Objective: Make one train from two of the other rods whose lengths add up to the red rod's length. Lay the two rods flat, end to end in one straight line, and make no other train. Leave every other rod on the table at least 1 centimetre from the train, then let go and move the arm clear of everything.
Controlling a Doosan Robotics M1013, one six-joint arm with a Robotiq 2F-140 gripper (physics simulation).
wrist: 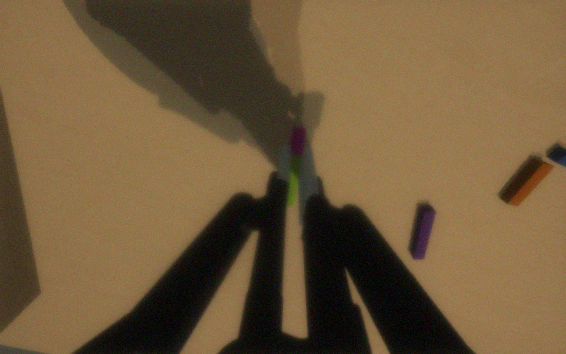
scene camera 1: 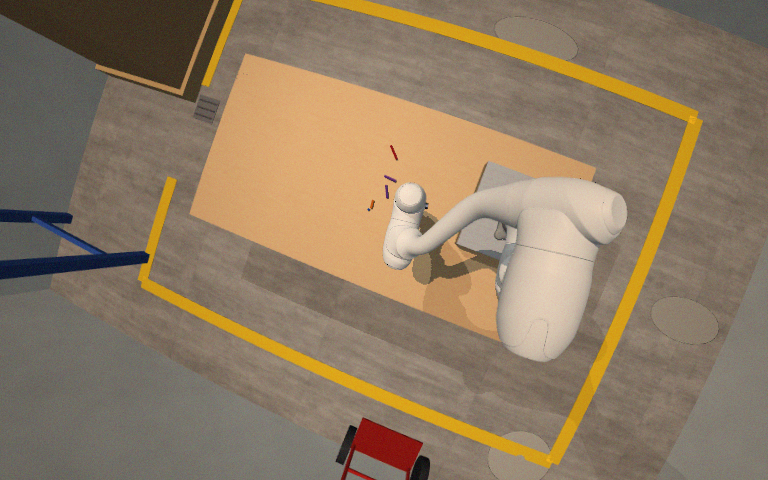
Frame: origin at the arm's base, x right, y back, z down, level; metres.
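Seen in the pictures: gripper, fingertip midpoint: [wrist: 294,161].
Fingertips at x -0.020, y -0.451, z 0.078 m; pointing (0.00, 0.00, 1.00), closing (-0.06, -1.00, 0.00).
Note:
Pixels of each thing's top centre, then the offset from my fingertips to it. "spot": a spot on its surface instead. Level surfaces: height alone.
- lime-green rod, middle of its top: [wrist: 291,182] dx +0.017, dy -0.001, dz -0.007 m
- magenta rod, middle of its top: [wrist: 297,143] dx -0.018, dy +0.001, dz -0.007 m
- red rod, middle of its top: [scene camera 1: 393,152] dx +0.235, dy -0.137, dz -0.007 m
- purple rod, surface spot: [wrist: 423,232] spot: dx +0.046, dy -0.133, dz -0.007 m
- orange rod, middle of its top: [wrist: 529,186] [scene camera 1: 371,204] dx -0.018, dy -0.192, dz -0.007 m
- small blue rod, middle of its top: [scene camera 1: 368,209] dx -0.045, dy -0.204, dz -0.007 m
- tan table, its level: dz +0.003 m
My gripper [wrist: 294,161] is shut on a lime-green rod [wrist: 293,187]. A magenta rod [wrist: 298,141] shows at the green rod's far end, roughly in line with it; whether they touch or the green rod rests on the table is unclear. In the scene view the arm hides both rods and the fingertips. The red rod [scene camera 1: 393,152] lies farthest from the arm's wrist. Two purple rods [scene camera 1: 390,178] [scene camera 1: 386,191] lie apart nearby; one purple rod [wrist: 423,232] shows right of the fingers. An orange rod [scene camera 1: 372,204] [wrist: 526,181] lies beside a small blue rod [scene camera 1: 368,209] [wrist: 557,154].
The rods lie on the tan table [scene camera 1: 294,141]. The arm's grey base plate [scene camera 1: 501,171] is on the table's right part. The arm's shadow falls across the table beyond the fingertips in the wrist view. A red cart [scene camera 1: 387,438] stands on the floor, off the table.

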